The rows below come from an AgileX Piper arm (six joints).
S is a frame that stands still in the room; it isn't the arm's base.
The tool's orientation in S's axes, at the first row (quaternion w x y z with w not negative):
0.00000 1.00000 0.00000 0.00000
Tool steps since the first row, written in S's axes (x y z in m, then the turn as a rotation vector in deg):
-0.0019 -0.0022 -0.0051 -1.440 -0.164 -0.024
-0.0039 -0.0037 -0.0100 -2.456 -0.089 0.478
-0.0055 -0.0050 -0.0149 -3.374 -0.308 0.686
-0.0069 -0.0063 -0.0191 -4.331 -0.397 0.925
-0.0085 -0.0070 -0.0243 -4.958 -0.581 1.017
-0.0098 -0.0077 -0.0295 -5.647 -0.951 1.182
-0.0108 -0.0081 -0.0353 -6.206 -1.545 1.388
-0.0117 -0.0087 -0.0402 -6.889 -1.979 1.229
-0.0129 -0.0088 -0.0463 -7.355 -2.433 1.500
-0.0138 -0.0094 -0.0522 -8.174 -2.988 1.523
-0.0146 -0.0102 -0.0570 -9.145 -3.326 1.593
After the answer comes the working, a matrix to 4 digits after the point.
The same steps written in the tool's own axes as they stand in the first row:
-0.0019 0.0022 0.0051 -1.440 0.164 0.024
-0.0039 0.0037 0.0100 -2.456 0.089 -0.478
-0.0055 0.0050 0.0149 -3.374 0.308 -0.686
-0.0069 0.0063 0.0191 -4.331 0.397 -0.925
-0.0085 0.0070 0.0243 -4.958 0.581 -1.017
-0.0098 0.0077 0.0295 -5.647 0.951 -1.182
-0.0108 0.0081 0.0353 -6.206 1.545 -1.388
-0.0117 0.0087 0.0402 -6.889 1.979 -1.229
-0.0129 0.0088 0.0463 -7.355 2.433 -1.500
-0.0138 0.0094 0.0522 -8.174 2.988 -1.523
-0.0146 0.0102 0.0570 -9.145 3.326 -1.593

The tool's axes in the first row as the columns of a matrix, in S's axes (rounded; the answer above uses it unrounded):
1.0000 0.0000 0.0000
0.0000 -1.0000 0.0000
0.0000 0.0000 -1.0000

